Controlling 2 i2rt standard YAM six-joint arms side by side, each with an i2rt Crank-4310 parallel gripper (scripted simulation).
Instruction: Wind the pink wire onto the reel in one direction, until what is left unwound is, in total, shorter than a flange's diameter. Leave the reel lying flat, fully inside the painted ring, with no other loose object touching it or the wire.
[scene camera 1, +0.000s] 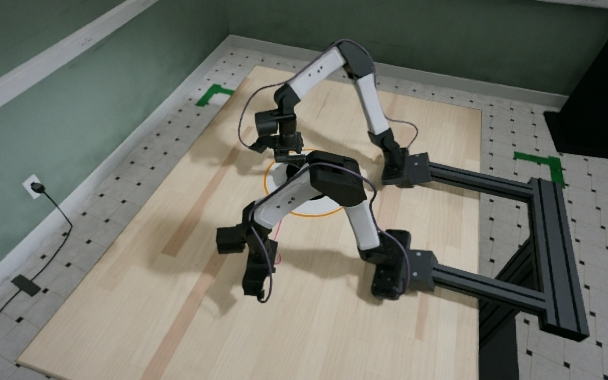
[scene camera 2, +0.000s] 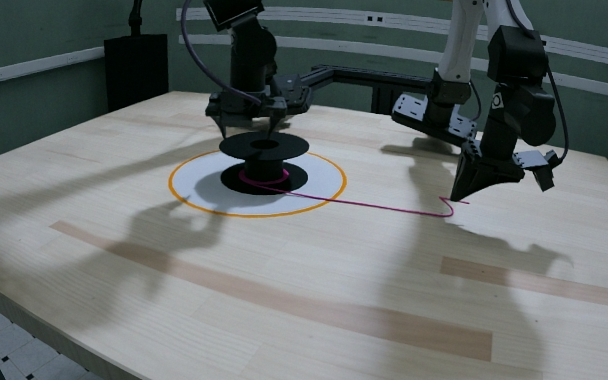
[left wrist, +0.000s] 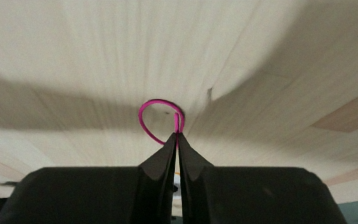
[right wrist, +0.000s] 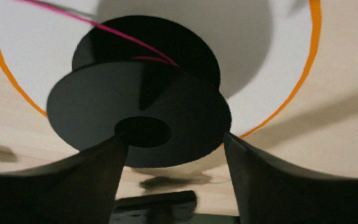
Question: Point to my right gripper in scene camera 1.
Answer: At 300, 161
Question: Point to my right gripper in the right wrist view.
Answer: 176, 134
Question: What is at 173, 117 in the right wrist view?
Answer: A black reel.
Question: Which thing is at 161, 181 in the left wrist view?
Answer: My left gripper.
